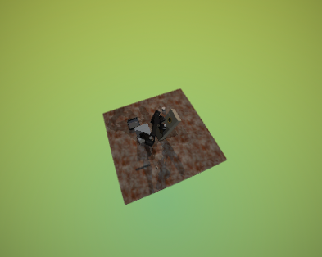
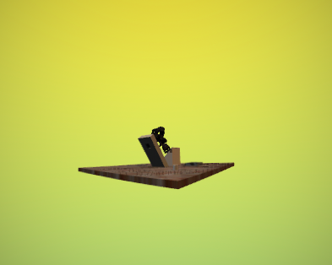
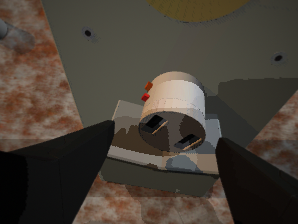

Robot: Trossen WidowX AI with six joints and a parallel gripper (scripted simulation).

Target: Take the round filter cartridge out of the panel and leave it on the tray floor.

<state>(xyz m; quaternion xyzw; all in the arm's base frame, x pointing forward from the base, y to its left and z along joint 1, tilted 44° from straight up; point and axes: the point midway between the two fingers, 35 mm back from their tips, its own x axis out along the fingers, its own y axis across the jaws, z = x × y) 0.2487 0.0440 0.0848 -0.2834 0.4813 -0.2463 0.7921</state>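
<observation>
My gripper tip is 20 mm above the round filter cartridge, 10 mm to the left of it and 10 mm short of it. The rest, counted from my gripper tip: service panel (60 mm ahead, 40 mm below, 10 mm to the right); grey tray (320 mm to the left, 280 mm behind, 210 mm below).
</observation>
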